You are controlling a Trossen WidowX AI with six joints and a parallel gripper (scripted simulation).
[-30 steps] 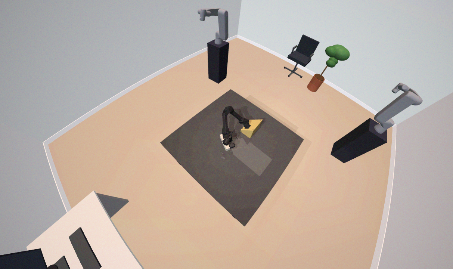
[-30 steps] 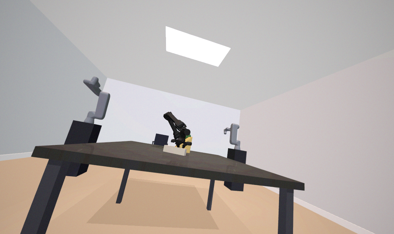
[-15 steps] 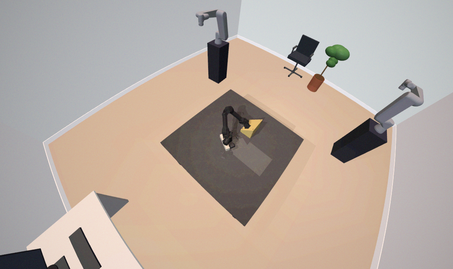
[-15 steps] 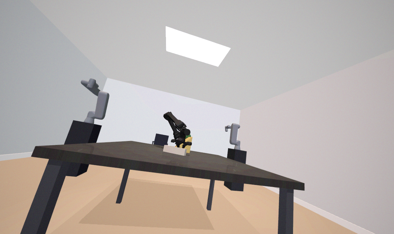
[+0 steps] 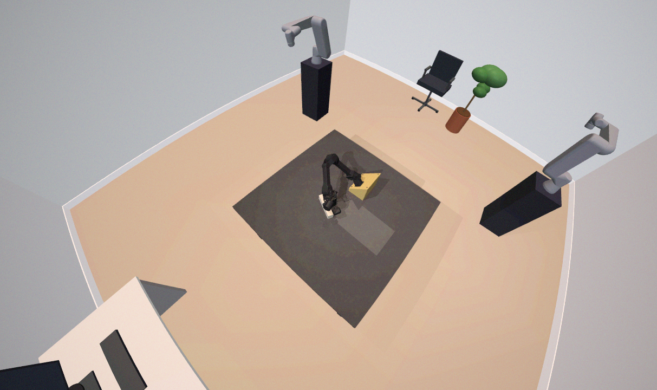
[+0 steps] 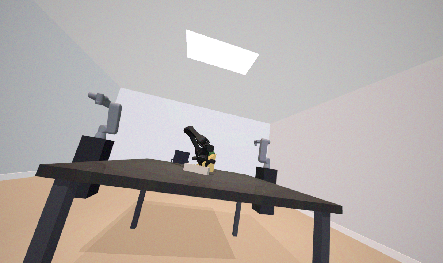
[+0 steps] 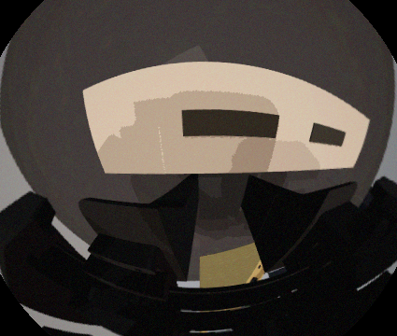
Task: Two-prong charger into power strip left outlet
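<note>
Now: the dark charger 1 cm ahead of my gripper tip, 1 cm to the right of it and 1 cm above it.
</note>
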